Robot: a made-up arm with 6 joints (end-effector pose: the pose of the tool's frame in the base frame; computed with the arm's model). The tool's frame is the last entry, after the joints. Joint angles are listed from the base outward.
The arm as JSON. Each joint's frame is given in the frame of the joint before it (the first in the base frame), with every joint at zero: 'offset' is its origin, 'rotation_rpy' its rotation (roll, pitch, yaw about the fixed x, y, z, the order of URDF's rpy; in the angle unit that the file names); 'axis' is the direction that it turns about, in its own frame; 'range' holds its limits. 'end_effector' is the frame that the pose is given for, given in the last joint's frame.
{
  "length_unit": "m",
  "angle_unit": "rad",
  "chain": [
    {
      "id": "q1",
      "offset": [
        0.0,
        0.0,
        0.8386
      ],
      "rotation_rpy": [
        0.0,
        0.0,
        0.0
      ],
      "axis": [
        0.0,
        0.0,
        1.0
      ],
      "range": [
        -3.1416,
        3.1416
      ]
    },
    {
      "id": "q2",
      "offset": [
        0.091,
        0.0,
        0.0
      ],
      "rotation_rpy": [
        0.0,
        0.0,
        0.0
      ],
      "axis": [
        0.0,
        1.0,
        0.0
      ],
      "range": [
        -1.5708,
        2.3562
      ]
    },
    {
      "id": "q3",
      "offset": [
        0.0,
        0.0,
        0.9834
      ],
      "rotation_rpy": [
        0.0,
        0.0,
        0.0
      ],
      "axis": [
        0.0,
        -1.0,
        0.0
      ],
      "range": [
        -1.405,
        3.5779
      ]
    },
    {
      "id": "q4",
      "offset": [
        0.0,
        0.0,
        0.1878
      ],
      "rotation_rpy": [
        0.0,
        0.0,
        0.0
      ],
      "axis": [
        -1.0,
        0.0,
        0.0
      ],
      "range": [
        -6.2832,
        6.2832
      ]
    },
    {
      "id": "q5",
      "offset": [
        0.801,
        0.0,
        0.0
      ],
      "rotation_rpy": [
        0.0,
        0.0,
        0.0
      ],
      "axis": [
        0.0,
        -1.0,
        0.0
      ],
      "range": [
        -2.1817,
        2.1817
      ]
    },
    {
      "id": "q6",
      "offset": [
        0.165,
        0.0,
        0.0
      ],
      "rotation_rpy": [
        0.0,
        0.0,
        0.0
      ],
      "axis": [
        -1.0,
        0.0,
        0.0
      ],
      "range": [
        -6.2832,
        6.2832
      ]
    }
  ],
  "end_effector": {
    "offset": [
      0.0,
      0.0,
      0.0
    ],
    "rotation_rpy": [
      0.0,
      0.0,
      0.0
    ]
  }
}
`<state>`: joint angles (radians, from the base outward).
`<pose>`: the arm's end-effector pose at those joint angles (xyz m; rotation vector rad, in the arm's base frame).
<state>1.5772 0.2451 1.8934 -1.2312 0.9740 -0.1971</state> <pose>0.1285 0.0287 2.6656 -2.8118 0.4213 -0.8929</pose>
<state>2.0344 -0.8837 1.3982 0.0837 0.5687 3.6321</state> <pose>0.6606 -1.3380 1.9942 -0.6505 0.0615 -1.1957</pose>
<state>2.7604 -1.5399 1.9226 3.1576 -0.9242 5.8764</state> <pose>1.5267 -0.6142 0.2818 0.5701 1.1552 -0.5856</pose>
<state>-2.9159 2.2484 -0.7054 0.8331 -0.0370 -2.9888</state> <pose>0.0550 0.0173 -0.1387 -0.9940 0.0248 0.3122</pose>
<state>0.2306 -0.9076 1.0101 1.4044 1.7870 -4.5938</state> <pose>-1.1519 -0.1072 2.0911 0.5088 1.1430 1.5234</pose>
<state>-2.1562 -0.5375 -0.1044 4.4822 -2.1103 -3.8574</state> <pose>0.0346 -0.1972 2.1837 -1.3404 0.0350 0.0217</pose>
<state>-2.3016 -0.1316 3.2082 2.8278 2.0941 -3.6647</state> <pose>0.5216 0.5159 1.6212 -1.1118 -0.6798 -1.5681</pose>
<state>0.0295 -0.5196 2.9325 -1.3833 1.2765 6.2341</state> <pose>-1.1341 -0.1887 1.2260 -0.6832 1.2279 -1.3402</pose>
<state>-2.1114 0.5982 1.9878 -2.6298 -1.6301 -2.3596</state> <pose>-0.1683 -0.4371 2.4892 2.4029 0.5893 0.3464</pose>
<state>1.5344 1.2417 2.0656 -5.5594 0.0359 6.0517</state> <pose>0.0520 1.5359 1.9958 0.2599 -0.9973 1.2209</pose>
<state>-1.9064 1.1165 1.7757 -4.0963 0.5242 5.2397</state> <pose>-0.4748 -1.5659 1.9590 -1.3016 0.7841 -1.4110</pose>
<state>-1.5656 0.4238 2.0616 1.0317 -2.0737 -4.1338</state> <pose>-0.1223 -0.3344 2.4473 -0.3293 2.1931 -1.0813</pose>
